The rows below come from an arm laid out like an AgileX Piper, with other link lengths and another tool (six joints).
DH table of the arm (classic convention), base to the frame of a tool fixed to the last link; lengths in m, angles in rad. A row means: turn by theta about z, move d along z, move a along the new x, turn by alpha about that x. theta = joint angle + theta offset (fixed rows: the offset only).
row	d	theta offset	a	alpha
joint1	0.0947	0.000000	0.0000	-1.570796
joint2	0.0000	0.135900	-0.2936	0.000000
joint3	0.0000	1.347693	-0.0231	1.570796
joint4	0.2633	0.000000	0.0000	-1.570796
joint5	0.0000	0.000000	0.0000	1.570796
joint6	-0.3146	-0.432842	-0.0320	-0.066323
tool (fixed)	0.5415	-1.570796	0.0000	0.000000
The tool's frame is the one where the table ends.
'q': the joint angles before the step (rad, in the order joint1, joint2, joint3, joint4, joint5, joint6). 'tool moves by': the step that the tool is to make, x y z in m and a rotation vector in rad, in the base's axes. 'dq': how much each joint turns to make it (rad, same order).
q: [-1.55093 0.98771 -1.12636 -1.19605 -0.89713 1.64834]
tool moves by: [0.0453 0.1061 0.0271 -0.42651 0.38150 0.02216]
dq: [0.19102 -0.05290 -0.33118 -0.45587 -0.02418 0.00096]
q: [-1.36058 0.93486 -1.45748 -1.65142 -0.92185 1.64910]
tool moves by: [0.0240 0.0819 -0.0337 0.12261 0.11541 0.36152]
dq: [0.31998 -0.01336 0.04203 -0.10882 -0.08683 0.14103]
